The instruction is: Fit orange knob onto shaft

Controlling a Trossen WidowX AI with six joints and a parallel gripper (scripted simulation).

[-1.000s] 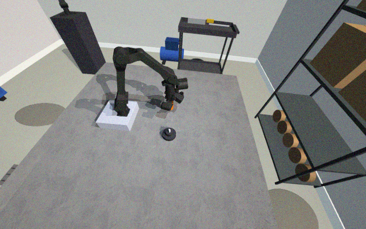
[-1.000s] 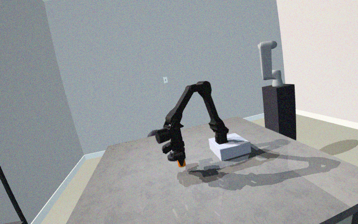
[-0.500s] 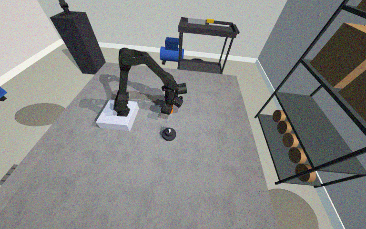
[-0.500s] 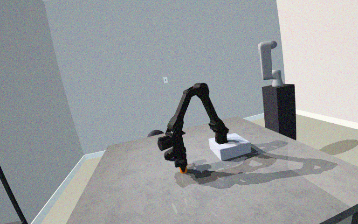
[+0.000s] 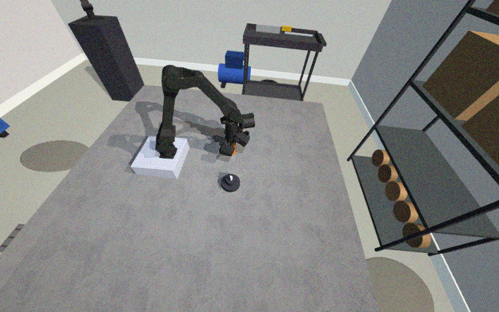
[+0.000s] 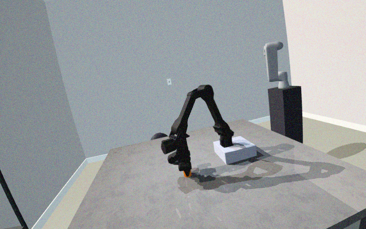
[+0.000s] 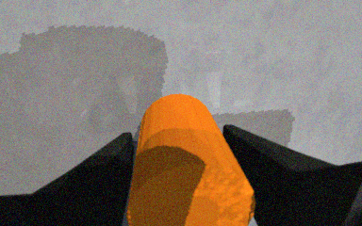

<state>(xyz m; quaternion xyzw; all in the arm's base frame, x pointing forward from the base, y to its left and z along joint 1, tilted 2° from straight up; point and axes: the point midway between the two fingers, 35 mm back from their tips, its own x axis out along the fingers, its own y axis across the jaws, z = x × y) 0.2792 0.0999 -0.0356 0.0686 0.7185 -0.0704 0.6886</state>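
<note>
The orange knob lies 30 mm above my gripper tip. Round my gripper tip: round black pedestal (190 mm to the right, 20 mm ahead, 20 mm above).
</note>
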